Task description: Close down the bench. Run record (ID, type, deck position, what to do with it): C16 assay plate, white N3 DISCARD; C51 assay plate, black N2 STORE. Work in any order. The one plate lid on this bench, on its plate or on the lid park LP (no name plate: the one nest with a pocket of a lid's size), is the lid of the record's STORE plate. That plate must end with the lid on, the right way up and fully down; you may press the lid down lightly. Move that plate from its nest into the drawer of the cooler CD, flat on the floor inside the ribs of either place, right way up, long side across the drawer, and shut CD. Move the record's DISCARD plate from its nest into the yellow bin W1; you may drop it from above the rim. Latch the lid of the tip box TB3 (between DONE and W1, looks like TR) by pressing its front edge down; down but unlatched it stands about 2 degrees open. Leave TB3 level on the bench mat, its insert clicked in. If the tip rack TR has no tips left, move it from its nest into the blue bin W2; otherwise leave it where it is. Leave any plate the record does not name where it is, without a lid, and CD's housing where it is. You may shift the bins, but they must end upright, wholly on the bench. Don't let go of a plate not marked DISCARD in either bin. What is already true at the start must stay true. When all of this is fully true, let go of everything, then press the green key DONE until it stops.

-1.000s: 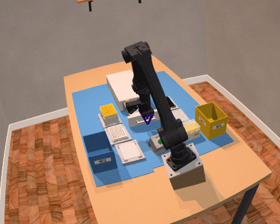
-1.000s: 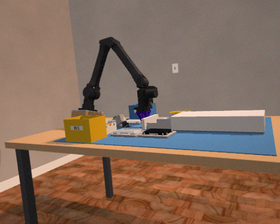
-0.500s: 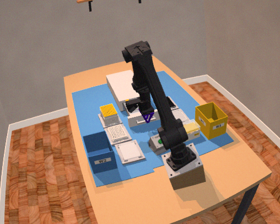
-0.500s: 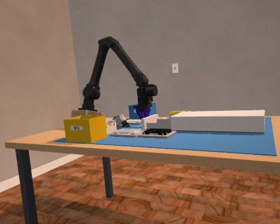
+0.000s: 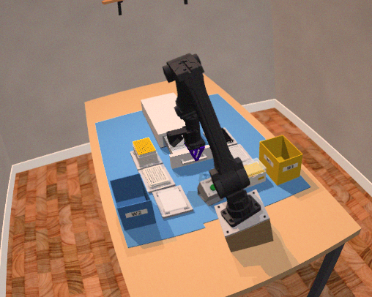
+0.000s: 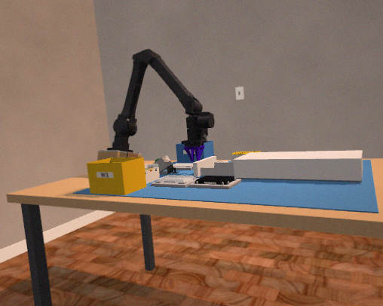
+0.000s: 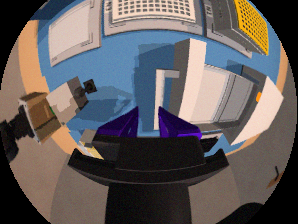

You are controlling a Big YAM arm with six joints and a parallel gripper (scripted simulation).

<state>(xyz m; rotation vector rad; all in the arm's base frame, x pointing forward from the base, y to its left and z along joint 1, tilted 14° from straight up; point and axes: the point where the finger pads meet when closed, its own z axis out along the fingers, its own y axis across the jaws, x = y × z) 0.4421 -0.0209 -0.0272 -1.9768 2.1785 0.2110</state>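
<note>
Now: the plate lid 17 cm to the left of my hand, 15 cm behind it and 5 cm below it. Also, from my hand: cooler drawer: 16 cm ahead, 4 cm below, 2 cm to the right; then name plate N1: 17 cm to the left, 12 cm ahead, 5 cm below; then white assay plate: 18 cm to the left, 5 cm below, 2 cm ahead.
</note>
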